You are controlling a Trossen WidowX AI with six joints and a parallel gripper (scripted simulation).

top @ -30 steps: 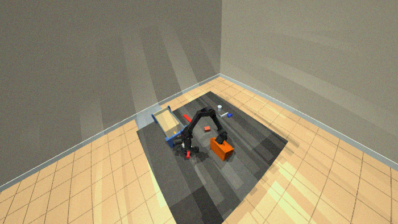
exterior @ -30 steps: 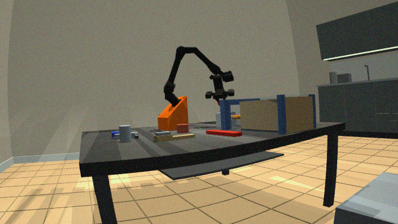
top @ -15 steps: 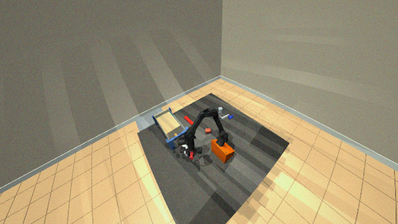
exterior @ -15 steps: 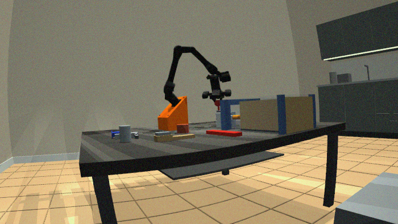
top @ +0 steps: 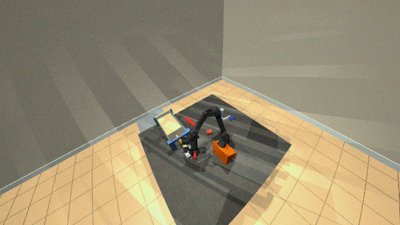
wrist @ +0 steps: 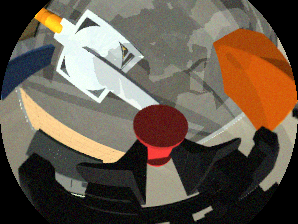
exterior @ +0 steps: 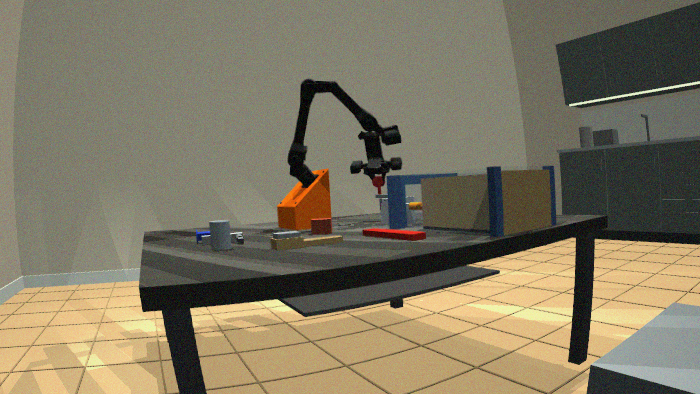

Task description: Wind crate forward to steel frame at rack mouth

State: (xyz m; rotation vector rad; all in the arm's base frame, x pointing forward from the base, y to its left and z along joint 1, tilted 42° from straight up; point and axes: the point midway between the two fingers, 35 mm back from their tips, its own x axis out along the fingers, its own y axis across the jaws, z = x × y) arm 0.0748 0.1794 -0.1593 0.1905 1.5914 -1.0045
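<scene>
The grey winch is 100 mm ahead of my gripper tip and 100 mm below it. Also, from my gripper tip: wooden-handled tool: 460 mm ahead, 470 mm to the right, 120 mm below; clear-panelled cubby: 510 mm ahead, 20 mm to the left, 20 mm below; flat red bar: 480 mm ahead, 240 mm to the right, 130 mm below.
</scene>
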